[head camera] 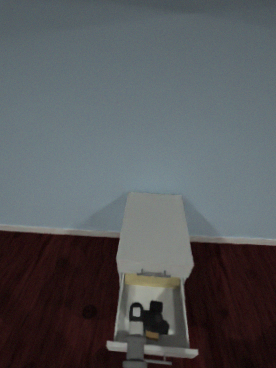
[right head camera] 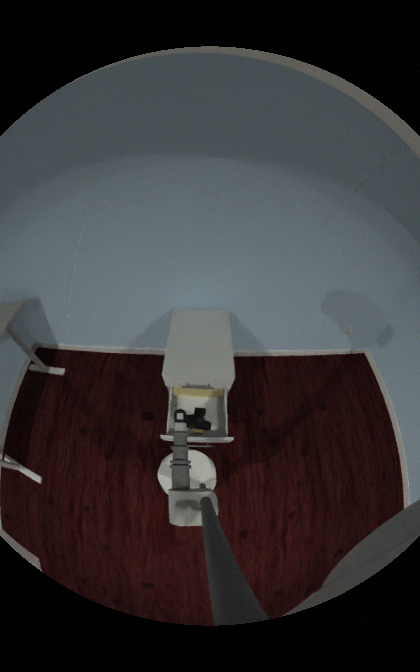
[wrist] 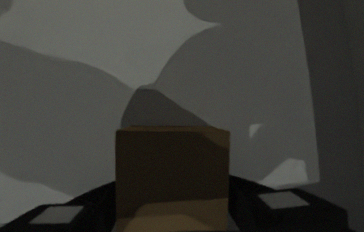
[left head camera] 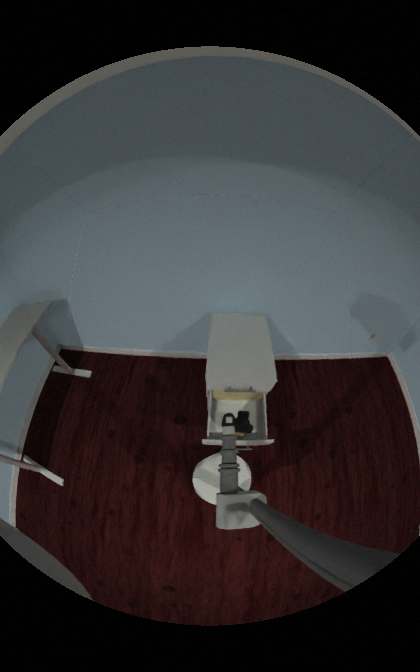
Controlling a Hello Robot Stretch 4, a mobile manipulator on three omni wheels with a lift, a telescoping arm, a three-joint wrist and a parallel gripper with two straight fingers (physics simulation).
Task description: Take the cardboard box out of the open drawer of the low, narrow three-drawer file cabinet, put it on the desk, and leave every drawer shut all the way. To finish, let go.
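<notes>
The brown cardboard box [head camera: 152, 335] [left head camera: 239, 434] [right head camera: 198, 431] [wrist: 172, 165] is in the open drawer [head camera: 175, 351] [left head camera: 260, 442] [right head camera: 220, 439], near its front panel. My gripper [wrist: 172, 193] is open, reaching down into the drawer; in the wrist view its dark fingers stand on either side of the box. The white file cabinet [head camera: 155, 230] [left head camera: 239, 345] [right head camera: 200, 340] stands against the wall. A handle above the open drawer sits close to the cabinet face; the drawers below are hidden. The desk [left head camera: 17, 332] [right head camera: 9, 314] shows at the far left.
The desk's legs and white feet [left head camera: 72, 372] [right head camera: 47, 369] stand on the dark red floor [left head camera: 140, 500] [right head camera: 120, 535]. My round white base [left head camera: 202, 480] [right head camera: 207, 472] is in front of the drawer. The drawer's side walls stand close around the gripper.
</notes>
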